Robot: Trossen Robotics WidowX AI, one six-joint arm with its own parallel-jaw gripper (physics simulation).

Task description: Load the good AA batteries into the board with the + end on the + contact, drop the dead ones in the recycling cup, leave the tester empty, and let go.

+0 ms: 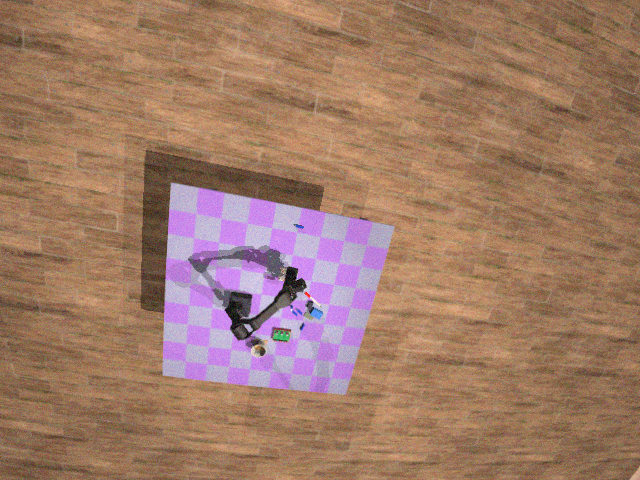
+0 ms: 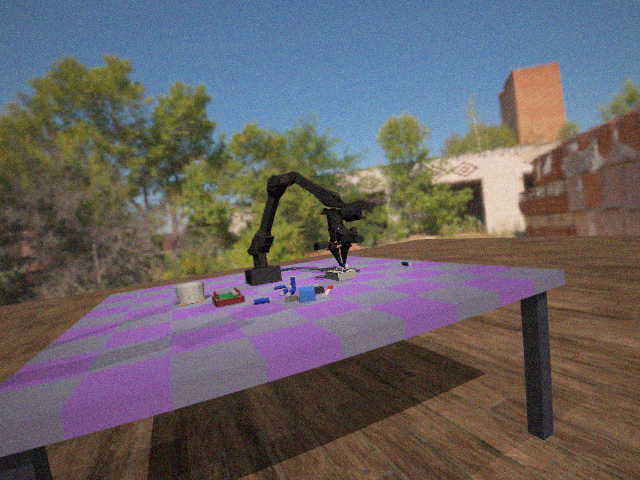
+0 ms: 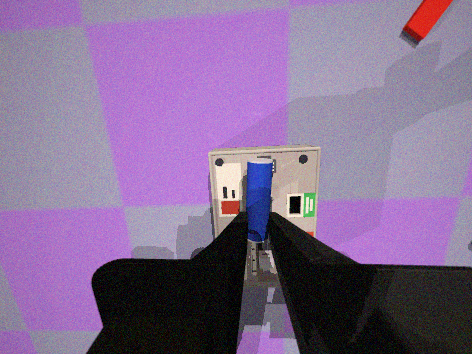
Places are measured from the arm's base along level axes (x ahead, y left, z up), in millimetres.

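Pixels of known places: gripper, fingertip midpoint: (image 1: 290, 276) (image 2: 342, 265) (image 3: 257, 218); arm's base at its link origin: (image 1: 237, 306) (image 2: 261, 267).
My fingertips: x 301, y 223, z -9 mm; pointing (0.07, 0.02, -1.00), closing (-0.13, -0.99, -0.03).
For each thing: its top centre in the pictures, then the offset to it from my fingertips.
- beige tester at its top centre: (image 3: 267, 236) (image 2: 339, 266) (image 1: 288, 277) dx -16, dy -5, dz -6 mm
- green board with a red rim, top centre: (image 2: 226, 290) (image 1: 281, 337) dx -13, dy -435, dz -11 mm
- whitish cup at its top centre: (image 2: 189, 284) (image 1: 258, 351) dx -150, dy -533, dz +11 mm
- upright battery at its top centre: (image 2: 292, 275) dx +28, dy -220, dz +1 mm
- blue block at its top centre: (image 2: 306, 288) (image 1: 316, 314) dx +192, dy -249, dz -19 mm
- dark block at its top centre: (image 2: 315, 287) dx +145, dy -197, dz -32 mm
- grey-green block at its top centre: (image 2: 291, 298) dx +148, dy -281, dz -46 mm
- white stick at its top centre: (image 2: 327, 289) (image 1: 313, 300) dx +159, dy -162, dz -41 mm
My gripper (image 3: 257, 218) (image 2: 343, 265) is shut on a blue battery (image 3: 259, 190), which lies lengthwise over the middle of the beige tester (image 3: 292, 175) (image 2: 341, 275). Whether it touches the tester's contacts is hidden. The green board with a red rim (image 1: 281, 335) (image 2: 228, 297) sits near the whitish cup (image 2: 190, 293); the cup's inside is too small to read. One blue battery (image 1: 301, 326) (image 2: 262, 300) lies near the board. Several more, one upright battery (image 2: 292, 283) among them, are grouped beyond it. Another battery (image 1: 298, 225) (image 2: 406, 263) lies far off. Their + ends are too small to tell.
A blue block (image 1: 316, 313) (image 2: 307, 294), a dark block (image 2: 319, 289) and a grey-green block (image 2: 291, 298) stand beside the battery group. A red and white stick (image 1: 308, 295) (image 2: 329, 288) (image 3: 427, 20) lies near them. The arm's black base (image 2: 263, 275) stands behind the board.
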